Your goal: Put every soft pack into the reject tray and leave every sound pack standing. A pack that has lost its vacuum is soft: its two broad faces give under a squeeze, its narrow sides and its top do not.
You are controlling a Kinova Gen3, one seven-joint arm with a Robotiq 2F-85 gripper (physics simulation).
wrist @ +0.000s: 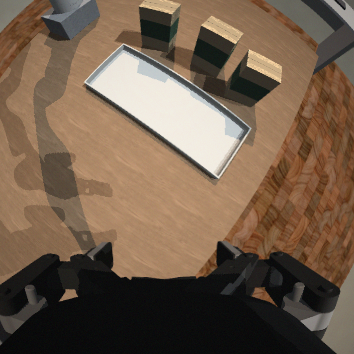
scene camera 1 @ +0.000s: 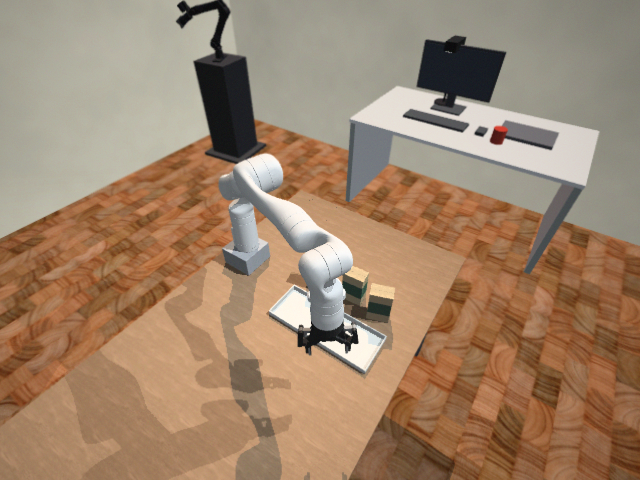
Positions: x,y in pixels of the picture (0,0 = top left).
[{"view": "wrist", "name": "my gripper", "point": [164,254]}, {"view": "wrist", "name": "white reject tray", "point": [178,111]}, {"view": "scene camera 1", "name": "my gripper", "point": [328,351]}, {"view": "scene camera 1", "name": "white reject tray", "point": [361,356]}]
